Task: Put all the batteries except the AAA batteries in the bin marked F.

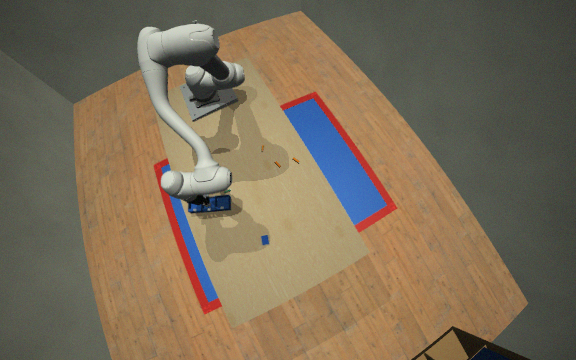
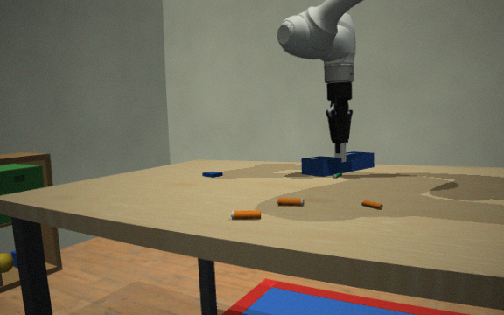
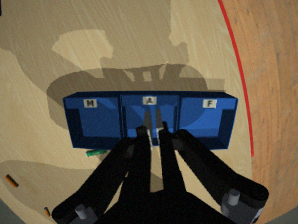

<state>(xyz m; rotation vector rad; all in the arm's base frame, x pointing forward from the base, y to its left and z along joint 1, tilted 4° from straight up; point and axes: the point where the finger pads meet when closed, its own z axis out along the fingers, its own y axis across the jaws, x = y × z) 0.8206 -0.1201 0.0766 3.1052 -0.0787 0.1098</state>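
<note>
Now: hand 1 cm to the right of the joined blue bins and 3 cm above it. The rest, counted from my hand: small green battery 5 cm behind, 13 cm to the left, 5 cm below; then small flat blue block 29 cm ahead, 27 cm to the left, 5 cm below.
</note>
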